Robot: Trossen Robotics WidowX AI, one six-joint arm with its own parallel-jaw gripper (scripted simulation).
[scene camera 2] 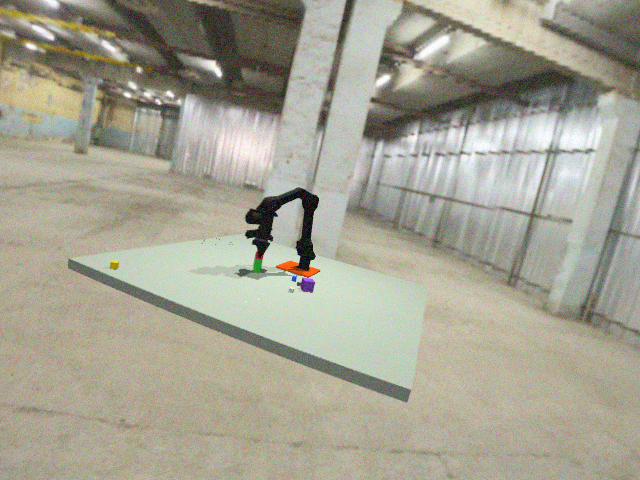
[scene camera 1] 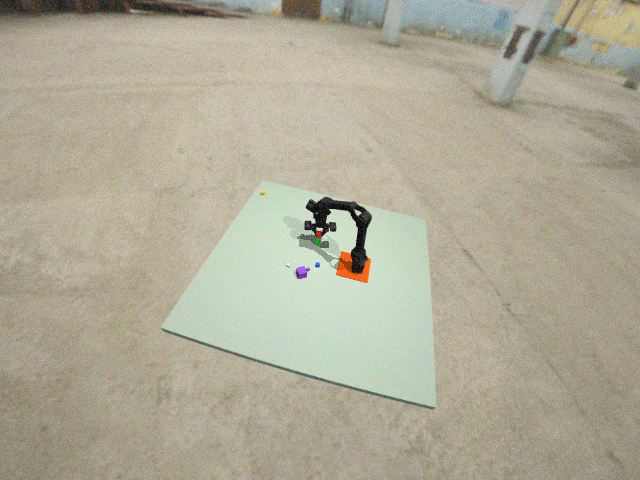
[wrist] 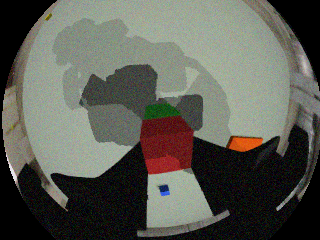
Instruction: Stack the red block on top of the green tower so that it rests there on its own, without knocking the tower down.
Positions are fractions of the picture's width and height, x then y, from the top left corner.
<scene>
The gripper (wrist: 0.51, 0.59) carries a red block (wrist: 0.52, 0.59).
</scene>
